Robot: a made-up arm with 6 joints.
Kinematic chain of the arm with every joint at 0, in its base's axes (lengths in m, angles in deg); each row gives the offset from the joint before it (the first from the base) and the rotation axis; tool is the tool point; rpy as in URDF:
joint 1: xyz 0 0 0.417 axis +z
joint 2: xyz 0 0 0 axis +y
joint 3: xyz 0.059 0 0.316 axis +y
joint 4: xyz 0.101 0 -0.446 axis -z
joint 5: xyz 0 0 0 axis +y
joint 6: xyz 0.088 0 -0.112 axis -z
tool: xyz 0 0 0 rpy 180 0 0
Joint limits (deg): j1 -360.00..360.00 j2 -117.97..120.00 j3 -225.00..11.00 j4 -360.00..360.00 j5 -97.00..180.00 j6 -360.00..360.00
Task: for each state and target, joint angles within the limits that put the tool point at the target. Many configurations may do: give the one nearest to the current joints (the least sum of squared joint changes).
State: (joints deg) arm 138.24 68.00 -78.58 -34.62 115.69 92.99
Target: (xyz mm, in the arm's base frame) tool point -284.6 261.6 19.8
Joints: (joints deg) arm 148.17 66.41 -76.72 -31.12 116.86 92.99
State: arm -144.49 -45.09 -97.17 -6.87 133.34 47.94
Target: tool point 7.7 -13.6 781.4
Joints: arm -142.81 -78.16 -54.69 6.94 154.02 47.94
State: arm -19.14 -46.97 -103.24 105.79 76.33 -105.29
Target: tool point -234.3 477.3 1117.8
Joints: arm -55.15 -63.83 -130.83 110.21 75.16 -105.29
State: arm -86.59 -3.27 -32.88 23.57 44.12 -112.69
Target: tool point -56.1 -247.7 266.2
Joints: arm -107.16 -24.99 -7.62 15.68 68.54 -112.69
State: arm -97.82 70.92 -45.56 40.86 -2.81 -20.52
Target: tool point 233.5 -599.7 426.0
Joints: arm -62.88 15.99 -57.33 36.76 -12.13 -20.52
